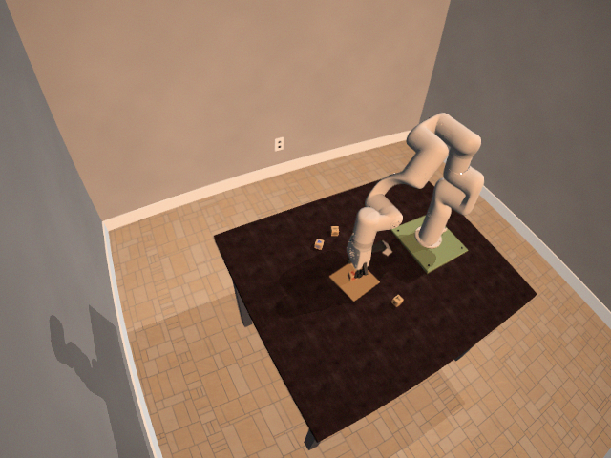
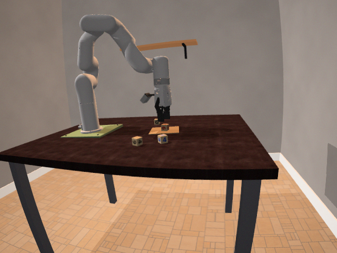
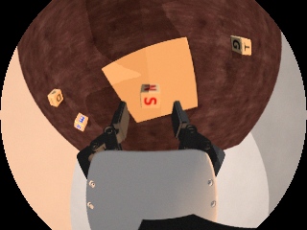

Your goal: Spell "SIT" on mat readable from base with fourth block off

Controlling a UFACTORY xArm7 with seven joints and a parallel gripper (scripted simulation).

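Now: the tan mat 1 cm to the left of my hand and 7 cm below it.
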